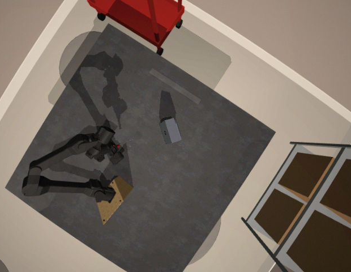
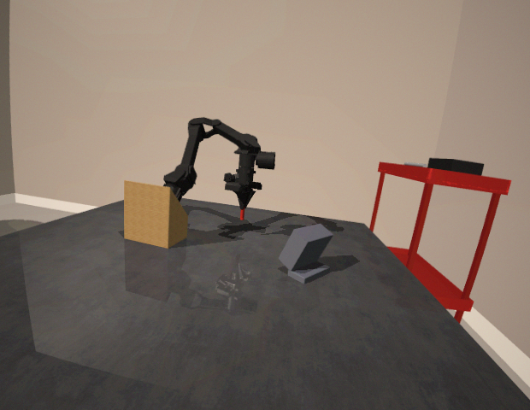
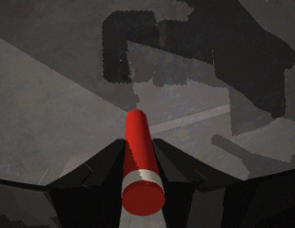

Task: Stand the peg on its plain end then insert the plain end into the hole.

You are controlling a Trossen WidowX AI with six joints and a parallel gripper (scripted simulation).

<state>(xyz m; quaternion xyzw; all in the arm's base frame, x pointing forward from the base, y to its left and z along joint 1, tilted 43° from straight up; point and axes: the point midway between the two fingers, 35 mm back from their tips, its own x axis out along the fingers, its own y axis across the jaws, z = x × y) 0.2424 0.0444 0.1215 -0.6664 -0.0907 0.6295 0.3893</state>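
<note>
The grey sloped panel is 22 cm to the right of my gripper tip, 22 cm ahead of it and 3 cm below it. The rest, counted from my gripper tip: red peg: 2 cm above.
</note>
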